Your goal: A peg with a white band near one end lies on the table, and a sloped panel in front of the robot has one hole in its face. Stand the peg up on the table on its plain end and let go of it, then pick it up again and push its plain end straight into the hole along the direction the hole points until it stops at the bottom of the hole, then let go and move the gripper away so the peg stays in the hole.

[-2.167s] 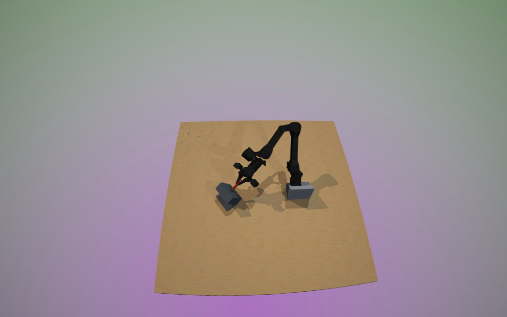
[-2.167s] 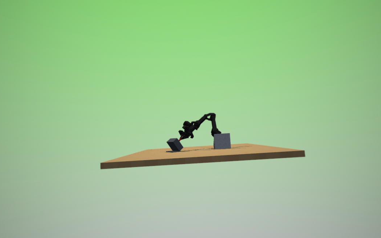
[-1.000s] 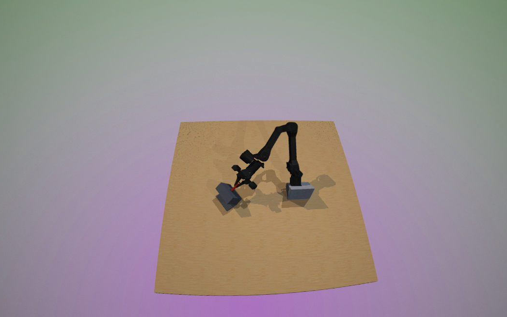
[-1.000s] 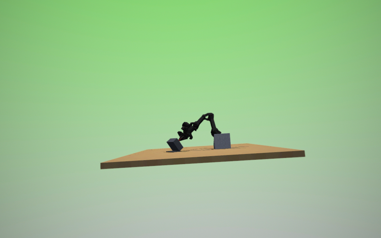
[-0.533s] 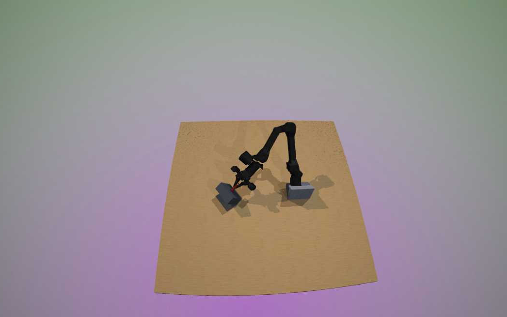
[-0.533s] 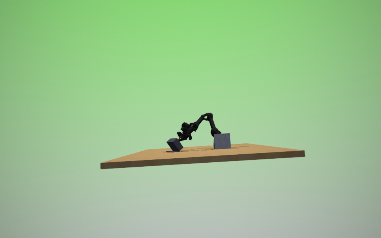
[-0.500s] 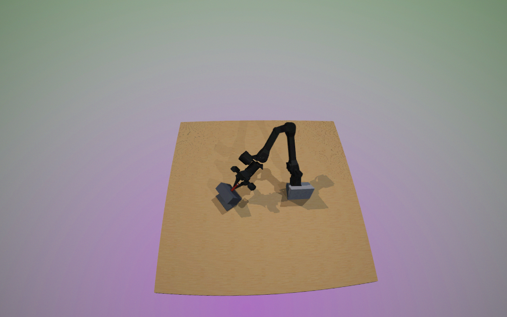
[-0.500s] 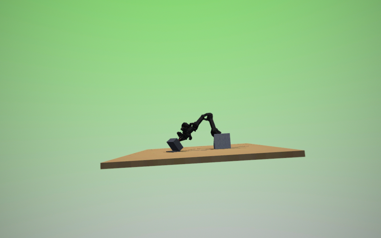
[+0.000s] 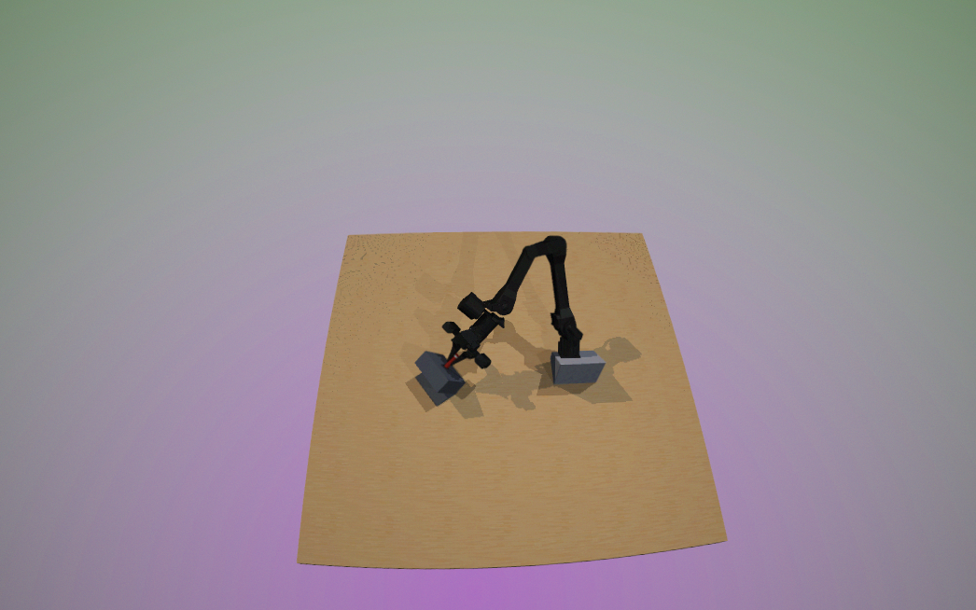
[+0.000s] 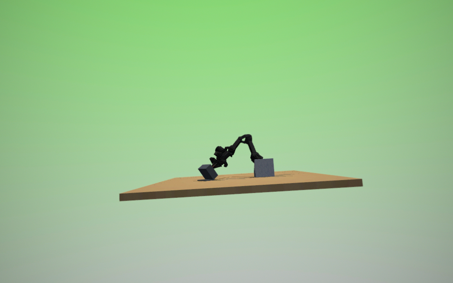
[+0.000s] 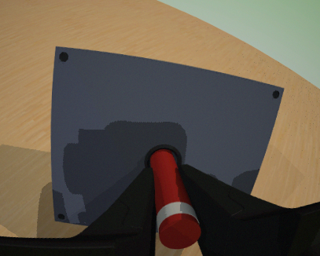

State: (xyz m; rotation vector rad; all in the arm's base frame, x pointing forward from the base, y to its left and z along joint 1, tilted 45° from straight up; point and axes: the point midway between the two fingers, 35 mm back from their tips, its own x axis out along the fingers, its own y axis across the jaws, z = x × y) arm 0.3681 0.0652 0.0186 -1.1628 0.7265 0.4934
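My gripper tip is now 10 mm to the left of the red peg, 10 mm below it and 10 mm past it. From my gripper tip the other things lie so: grey sloped panel 30 mm below, 30 mm ahead, 20 mm to the left.
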